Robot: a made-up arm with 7 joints. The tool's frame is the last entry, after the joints.
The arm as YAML. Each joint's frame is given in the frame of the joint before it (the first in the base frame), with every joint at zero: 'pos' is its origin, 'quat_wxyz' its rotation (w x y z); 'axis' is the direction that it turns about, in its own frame. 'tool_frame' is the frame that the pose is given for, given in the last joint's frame.
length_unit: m
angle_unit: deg
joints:
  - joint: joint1
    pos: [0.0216, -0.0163, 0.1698]
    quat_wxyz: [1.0, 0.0, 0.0, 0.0]
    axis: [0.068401, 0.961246, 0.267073]
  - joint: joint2
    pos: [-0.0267, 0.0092, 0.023]
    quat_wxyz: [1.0, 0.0, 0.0, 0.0]
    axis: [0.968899, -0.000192, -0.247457]
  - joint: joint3
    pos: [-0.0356, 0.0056, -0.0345]
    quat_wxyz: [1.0, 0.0, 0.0, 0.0]
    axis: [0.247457, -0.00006, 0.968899]
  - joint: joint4
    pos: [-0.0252, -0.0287, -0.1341]
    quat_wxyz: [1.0, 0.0, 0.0, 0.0]
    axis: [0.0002, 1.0, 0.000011]
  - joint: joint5
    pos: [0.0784, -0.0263, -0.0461]
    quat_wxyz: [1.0, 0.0, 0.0, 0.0]
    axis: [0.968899, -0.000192, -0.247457]
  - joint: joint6
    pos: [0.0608, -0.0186, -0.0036]
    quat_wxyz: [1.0, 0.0, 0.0, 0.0]
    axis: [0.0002, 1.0, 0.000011]
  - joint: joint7
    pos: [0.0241, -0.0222, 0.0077]
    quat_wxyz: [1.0, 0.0, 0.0, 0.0]
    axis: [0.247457, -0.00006, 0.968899]
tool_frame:
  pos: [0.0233, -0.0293, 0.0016]
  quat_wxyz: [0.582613, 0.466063, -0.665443, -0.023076]
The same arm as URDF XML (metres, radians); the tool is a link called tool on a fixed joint. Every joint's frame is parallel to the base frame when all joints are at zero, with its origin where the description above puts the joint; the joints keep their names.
<robot name="arm">
<joint name="tool_fixed" type="fixed"><parent link="link7"/><child link="tool"/><origin xyz="0.0233 -0.0293 0.0016" rpy="2.0796 -0.8540 -1.3975"/></joint>
<joint name="joint7" type="continuous"><parent link="link6"/><child link="link7"/><origin xyz="0.0241 -0.0222 0.0077"/><axis xyz="0.247497 -0.0001 0.968889"/></joint>
<joint name="joint6" type="continuous"><parent link="link5"/><child link="link6"/><origin xyz="0.0608 -0.0186 -0.0036"/><axis xyz="0.0002 1 0"/></joint>
<joint name="joint5" type="continuous"><parent link="link4"/><child link="link5"/><origin xyz="0.0784 -0.0263 -0.0461"/><axis xyz="0.968889 -0.0002 -0.247497"/></joint>
<joint name="joint4" type="continuous"><parent link="link3"/><child link="link4"/><origin xyz="-0.0252 -0.0287 -0.1341"/><axis xyz="0.0002 1 0"/></joint>
<joint name="joint3" type="continuous"><parent link="link2"/><child link="link3"/><origin xyz="-0.0356 0.0056 -0.0345"/><axis xyz="0.247497 -0.0001 0.968889"/></joint>
<joint name="joint2" type="continuous"><parent link="link1"/><child link="link2"/><origin xyz="-0.0267 0.0092 0.0230"/><axis xyz="0.968889 -0.0002 -0.247497"/></joint>
<joint name="joint1" type="continuous"><parent link="base"/><child link="link1"/><origin xyz="0.0216 -0.0163 0.1698"/><axis xyz="0.068403 0.961235 0.26711"/></joint>
<link name="base"/>
<link name="link1"/>
<link name="link2"/>
<link name="link3"/>
<link name="link4"/>
<link name="link5"/>
<link name="link6"/>
<link name="link7"/>
<link name="tool"/>
</robot>

